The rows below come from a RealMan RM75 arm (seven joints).
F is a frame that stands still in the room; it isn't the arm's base.
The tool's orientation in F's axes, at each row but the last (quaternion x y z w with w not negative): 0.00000 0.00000 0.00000 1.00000; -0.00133 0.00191 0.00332 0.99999; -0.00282 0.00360 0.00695 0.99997; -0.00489 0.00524 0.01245 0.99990; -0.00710 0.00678 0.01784 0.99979; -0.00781 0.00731 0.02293 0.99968; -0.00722 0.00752 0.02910 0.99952
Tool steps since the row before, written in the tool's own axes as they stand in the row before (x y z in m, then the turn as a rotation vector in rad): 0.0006 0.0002 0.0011 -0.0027 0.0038 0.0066; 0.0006 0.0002 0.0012 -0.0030 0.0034 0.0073; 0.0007 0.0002 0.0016 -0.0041 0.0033 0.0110; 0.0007 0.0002 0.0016 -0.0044 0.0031 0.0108; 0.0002 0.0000 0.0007 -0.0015 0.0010 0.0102; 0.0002 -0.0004 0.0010 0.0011 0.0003 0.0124; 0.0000 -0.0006 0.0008 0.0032 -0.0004 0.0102
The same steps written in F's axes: 0.0006 0.0002 0.0011 -0.0027 0.0038 0.0066; 0.0006 0.0002 0.0012 -0.0030 0.0034 0.0073; 0.0007 0.0002 0.0016 -0.0041 0.0033 0.0110; 0.0007 0.0002 0.0016 -0.0044 0.0031 0.0108; 0.0002 0.0000 0.0007 -0.0014 0.0011 0.0102; 0.0002 -0.0004 0.0010 0.0013 0.0005 0.0124; 0.0000 -0.0006 0.0008 0.0034 -0.0001 0.0102
